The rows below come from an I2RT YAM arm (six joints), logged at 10 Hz.
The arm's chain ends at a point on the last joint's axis. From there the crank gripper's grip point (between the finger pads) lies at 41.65 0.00 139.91 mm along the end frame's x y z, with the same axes.
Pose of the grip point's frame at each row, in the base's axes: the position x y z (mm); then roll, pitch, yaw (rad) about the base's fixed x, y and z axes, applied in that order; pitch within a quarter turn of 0, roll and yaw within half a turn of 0:
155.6 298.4 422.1 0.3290 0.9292 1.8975
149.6 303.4 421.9 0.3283 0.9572 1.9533
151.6 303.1 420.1 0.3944 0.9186 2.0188
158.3 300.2 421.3 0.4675 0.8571 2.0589
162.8 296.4 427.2 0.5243 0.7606 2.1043
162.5 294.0 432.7 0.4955 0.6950 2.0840
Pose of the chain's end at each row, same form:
154.8 159.8 376.2 0.3290 0.9292 1.8975
157.1 163.9 379.7 0.3283 0.9572 1.9533
158.6 164.5 374.8 0.3944 0.9186 2.0188
159.7 163.2 371.0 0.4675 0.8571 2.0589
160.3 162.9 368.2 0.5243 0.7606 2.1043
159.0 164.8 364.8 0.4955 0.6950 2.0840

